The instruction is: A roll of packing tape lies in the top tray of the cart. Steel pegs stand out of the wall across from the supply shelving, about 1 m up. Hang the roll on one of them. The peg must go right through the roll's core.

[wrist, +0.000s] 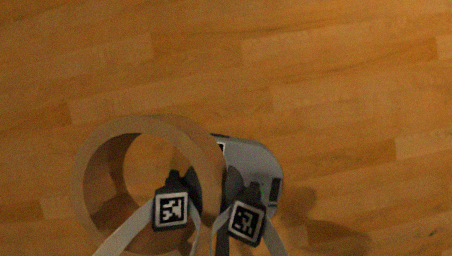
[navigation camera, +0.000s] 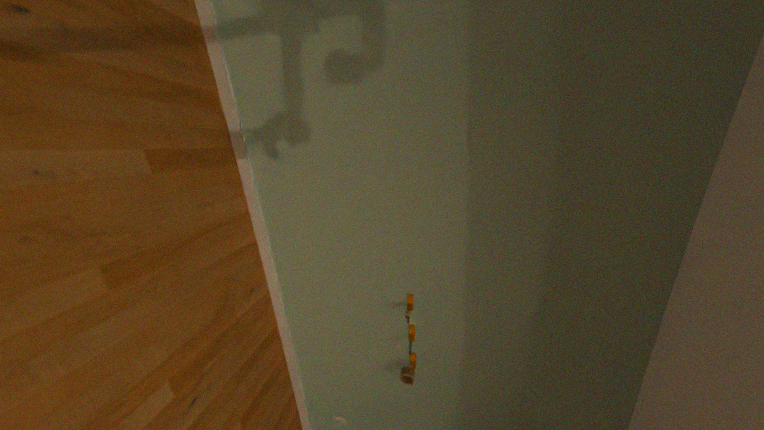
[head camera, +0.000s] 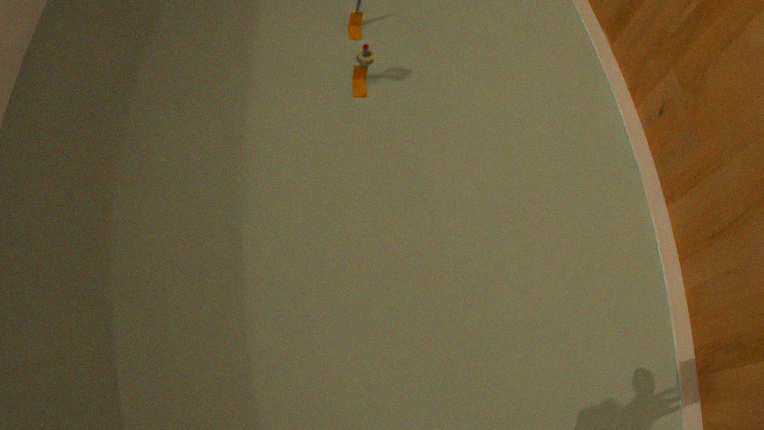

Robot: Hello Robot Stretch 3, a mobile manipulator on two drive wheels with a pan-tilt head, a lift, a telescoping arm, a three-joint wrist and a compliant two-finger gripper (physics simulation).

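Places are measured from the robot's base along level axes (x ahead, y left, z up), in metres.
Pixels of known places: gripper, fingertip midpoint: (wrist: 213,181).
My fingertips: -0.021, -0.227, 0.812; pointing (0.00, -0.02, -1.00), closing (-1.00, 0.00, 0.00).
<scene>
Behind a point stands the place of what it marks, as x, y, z.
The brown tape roll (wrist: 212,200) @[-0.022, -0.233, 0.863] is large in the wrist view at lower left, held by its wall. My gripper (wrist: 213,181) @[-0.021, -0.227, 0.812] is shut on it, one finger inside the core and one outside; the core is open to the floor behind. In the head view a steel peg (head camera: 365,51) @[1.456, -0.542, 1.094] with a red tip stands out from an orange plate (head camera: 359,81) @[1.595, -0.489, 1.094] and carries a small pale ring. Another peg (head camera: 358,6) @[1.578, -0.765, 1.095] shows partly at the top edge. In the navigation view, orange plates (navigation camera: 410,301) @[1.594, -0.484, 1.095] (navigation camera: 411,333) @[1.671, -0.733, 1.092] (navigation camera: 413,361) @[1.750, -0.970, 1.097] form a line. The gripper does not show in the head or navigation views.
A brown roll-like thing (navigation camera: 407,375) @[1.612, -0.978, 1.068] is at the lowest plate in the navigation view. The green wall (head camera: 454,240) @[1.436, 0.002, 0.873] (navigation camera: 363,213) @[1.400, 0.108, 0.823] meets a pale skirting and wooden floor (head camera: 721,213) @[1.141, -0.031, 0.000] (navigation camera: 133,240) @[0.765, -0.020, 0.000] (wrist: 325,75) @[-0.411, -0.485, 0.001]. The robot's grey base (wrist: 255,162) @[-0.148, -0.107, 0.160] is behind the roll. Robot shadows fall on the wall.
</scene>
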